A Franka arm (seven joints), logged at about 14 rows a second.
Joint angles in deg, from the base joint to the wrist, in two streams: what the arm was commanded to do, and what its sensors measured. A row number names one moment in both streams.
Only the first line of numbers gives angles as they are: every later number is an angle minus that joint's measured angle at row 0.
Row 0, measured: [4.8 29.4 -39.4 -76.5 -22.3 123.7 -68.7]
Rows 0 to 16, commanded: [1.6 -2.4 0.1 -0.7 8.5 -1.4 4.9]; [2.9 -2.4 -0.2 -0.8 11.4 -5.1 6.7]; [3.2 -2.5 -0.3 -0.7 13.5 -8.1 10.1]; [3.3 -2.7 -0.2 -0.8 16.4 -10.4 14.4]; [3.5 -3.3 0.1 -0.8 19.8 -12.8 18.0]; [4.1 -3.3 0.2 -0.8 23.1 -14.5 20.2]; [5.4 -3.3 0.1 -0.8 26.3 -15.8 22.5]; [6.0 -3.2 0.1 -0.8 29.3 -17.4 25.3]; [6.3 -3.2 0.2 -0.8 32.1 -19.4 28.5]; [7.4 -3.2 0.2 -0.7 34.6 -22.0 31.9]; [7.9 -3.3 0.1 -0.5 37.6 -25.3 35.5]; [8.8 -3.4 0.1 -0.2 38.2 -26.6 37.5]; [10.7 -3.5 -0.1 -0.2 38.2 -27.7 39.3]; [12.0 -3.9 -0.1 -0.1 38.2 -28.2 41.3]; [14.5 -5.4 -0.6 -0.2 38.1 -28.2 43.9]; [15.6 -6.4 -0.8 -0.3 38.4 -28.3 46.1]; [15.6 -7.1 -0.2 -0.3 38.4 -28.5 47.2]
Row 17, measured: [14.1 -3.9 0.1 0.2 37.3 -26.8 44.1]
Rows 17 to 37, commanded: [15.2 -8.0 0.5 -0.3 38.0 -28.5 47.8]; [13.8 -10.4 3.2 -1.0 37.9 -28.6 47.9]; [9.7 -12.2 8.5 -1.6 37.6 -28.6 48.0]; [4.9 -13.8 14.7 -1.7 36.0 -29.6 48.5]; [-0.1 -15.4 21.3 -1.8 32.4 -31.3 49.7]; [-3.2 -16.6 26.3 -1.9 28.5 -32.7 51.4]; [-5.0 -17.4 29.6 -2.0 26.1 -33.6 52.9]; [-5.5 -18.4 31.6 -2.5 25.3 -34.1 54.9]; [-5.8 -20.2 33.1 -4.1 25.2 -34.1 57.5]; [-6.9 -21.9 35.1 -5.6 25.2 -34.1 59.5]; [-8.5 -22.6 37.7 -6.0 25.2 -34.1 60.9]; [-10.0 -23.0 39.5 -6.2 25.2 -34.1 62.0]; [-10.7 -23.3 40.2 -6.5 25.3 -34.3 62.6]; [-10.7 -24.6 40.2 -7.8 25.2 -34.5 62.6]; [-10.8 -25.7 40.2 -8.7 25.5 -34.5 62.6]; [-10.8 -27.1 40.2 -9.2 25.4 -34.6 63.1]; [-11.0 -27.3 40.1 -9.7 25.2 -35.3 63.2]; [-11.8 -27.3 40.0 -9.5 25.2 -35.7 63.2]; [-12.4 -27.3 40.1 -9.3 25.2 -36.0 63.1]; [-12.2 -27.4 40.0 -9.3 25.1 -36.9 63.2]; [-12.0 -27.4 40.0 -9.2 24.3 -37.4 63.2]
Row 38, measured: [-11.6 -26.1 39.1 -7.9 25.9 -36.4 62.0]
